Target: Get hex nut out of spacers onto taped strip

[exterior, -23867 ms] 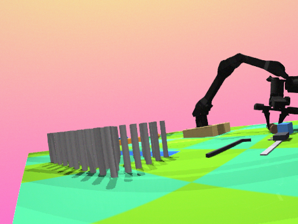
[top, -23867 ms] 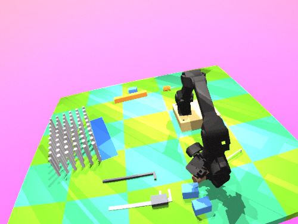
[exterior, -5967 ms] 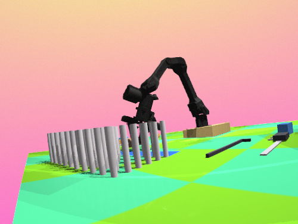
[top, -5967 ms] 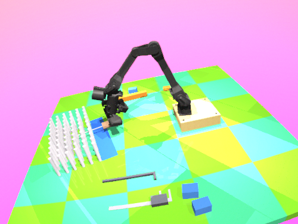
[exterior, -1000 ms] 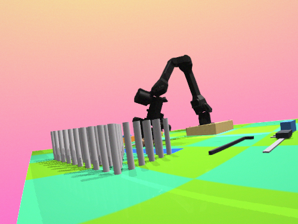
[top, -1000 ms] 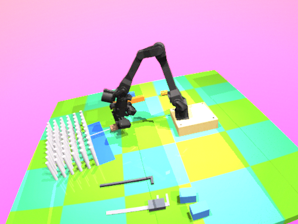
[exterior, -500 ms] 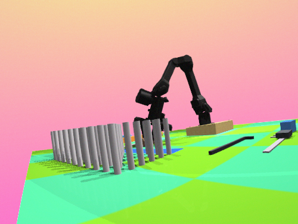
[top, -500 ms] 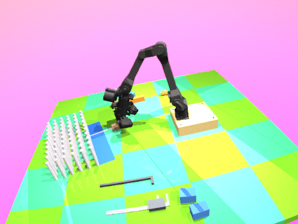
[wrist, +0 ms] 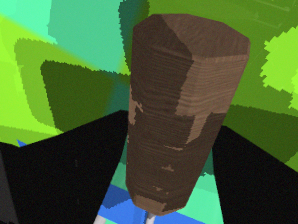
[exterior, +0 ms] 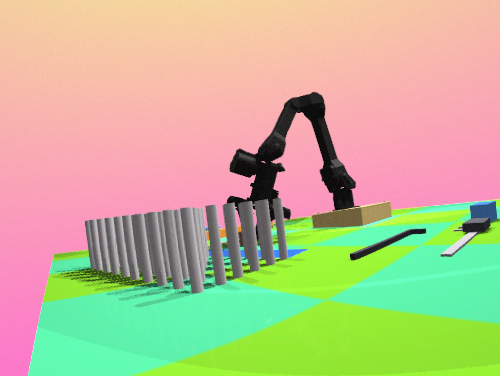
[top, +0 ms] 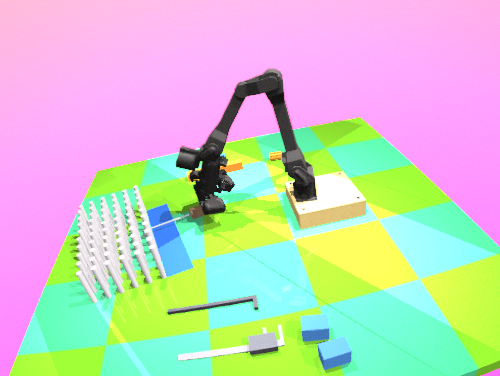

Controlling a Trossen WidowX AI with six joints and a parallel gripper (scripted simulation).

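Right now the wooden-handled hook tool is 9 cm ahead of my gripper tip and 5 cm to the left of it. Round my gripper tip: blue taped strip: 11 cm ahead, 10 cm to the left, 2 cm below; then orange bar: 27 cm to the right.
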